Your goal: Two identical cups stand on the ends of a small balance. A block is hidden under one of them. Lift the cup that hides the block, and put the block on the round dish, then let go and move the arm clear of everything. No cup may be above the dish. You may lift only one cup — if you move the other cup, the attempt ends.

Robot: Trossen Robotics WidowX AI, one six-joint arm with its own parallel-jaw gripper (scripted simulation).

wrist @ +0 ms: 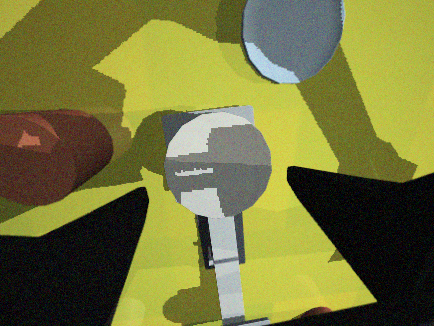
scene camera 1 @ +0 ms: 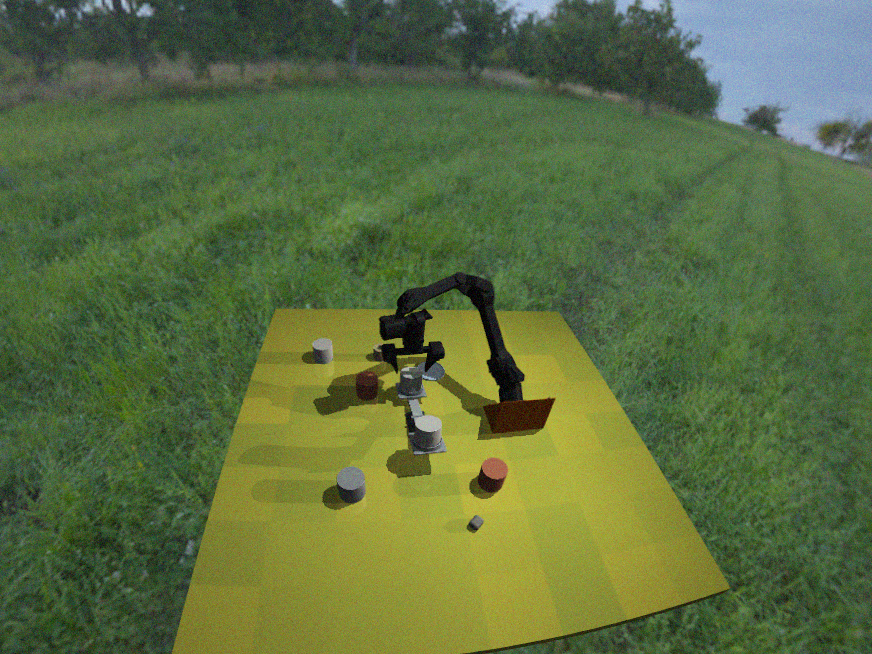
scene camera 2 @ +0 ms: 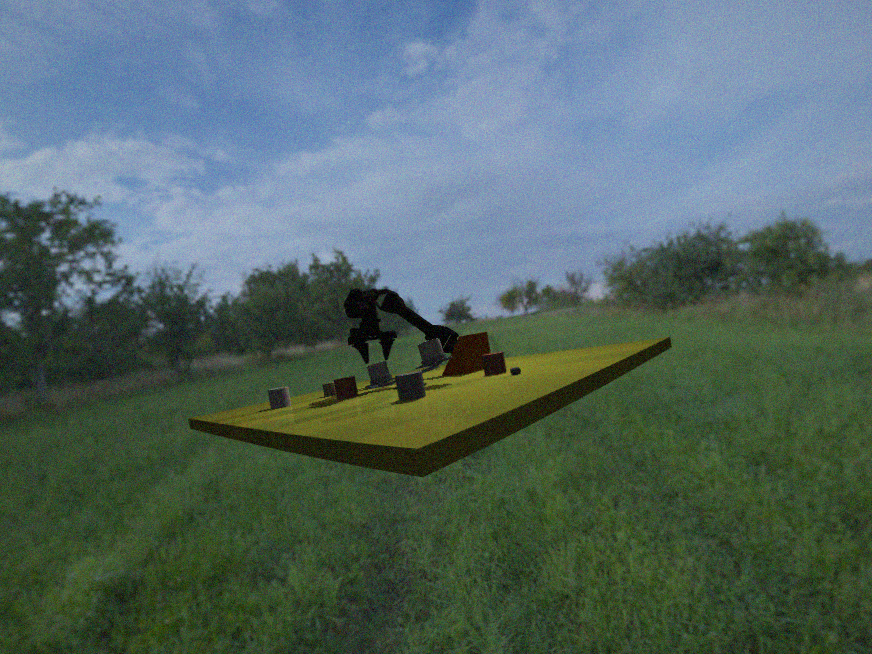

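My gripper is open and holds nothing, and you'd see my gripper in the wrist view and in scene camera 2 as well. There's a balance here too.
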